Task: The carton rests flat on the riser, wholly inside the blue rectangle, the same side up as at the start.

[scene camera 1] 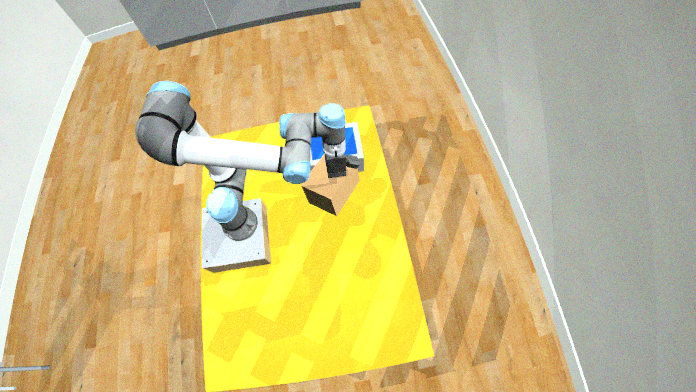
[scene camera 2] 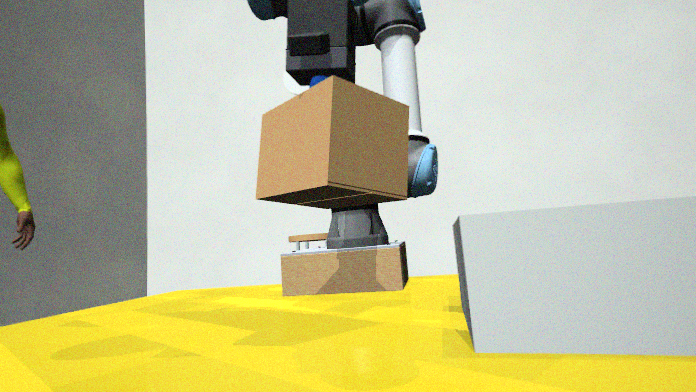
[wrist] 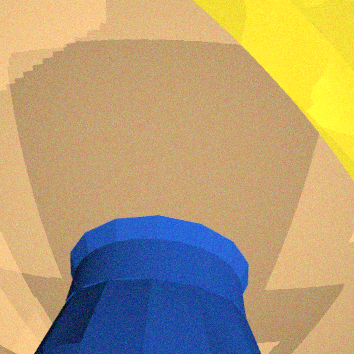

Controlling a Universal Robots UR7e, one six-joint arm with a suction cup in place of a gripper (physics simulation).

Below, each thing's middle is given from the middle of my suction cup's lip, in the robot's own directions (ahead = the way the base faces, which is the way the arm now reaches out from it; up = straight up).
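Labels:
There's the brown carton (scene camera 2: 337,144), which is 80 mm below my suction cup and 20 mm behind it. The grey riser (scene camera 2: 605,278) is 250 mm below my suction cup, 260 mm to the left of it and 30 mm ahead of it. Going by their middles, the brown carton is the nearest to my suction cup of the things named here.

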